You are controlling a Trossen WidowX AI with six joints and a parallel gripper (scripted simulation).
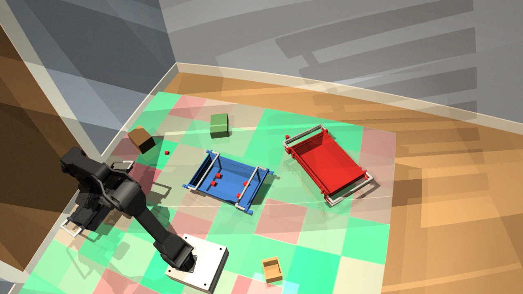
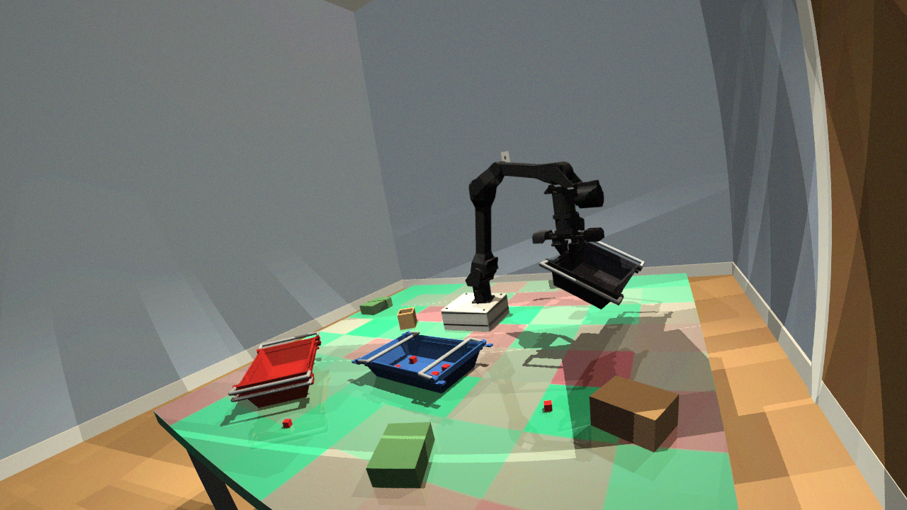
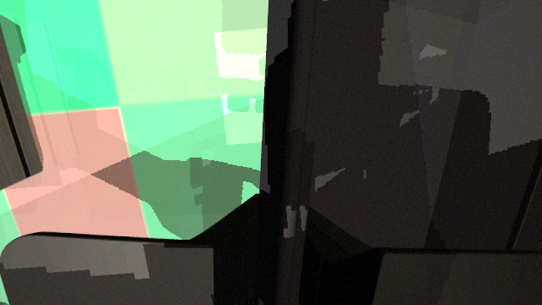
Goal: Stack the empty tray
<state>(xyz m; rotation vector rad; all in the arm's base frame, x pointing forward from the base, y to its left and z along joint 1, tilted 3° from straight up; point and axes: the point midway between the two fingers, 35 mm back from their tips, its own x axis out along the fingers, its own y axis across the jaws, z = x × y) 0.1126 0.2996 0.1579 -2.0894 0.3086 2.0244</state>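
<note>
The black tray lies 20 mm ahead of my gripper tip, 80 mm to the left of it and 10 mm below it. Also, from my gripper tip: small brown box (90 mm behind, 580 mm to the right, 160 mm below).
</note>
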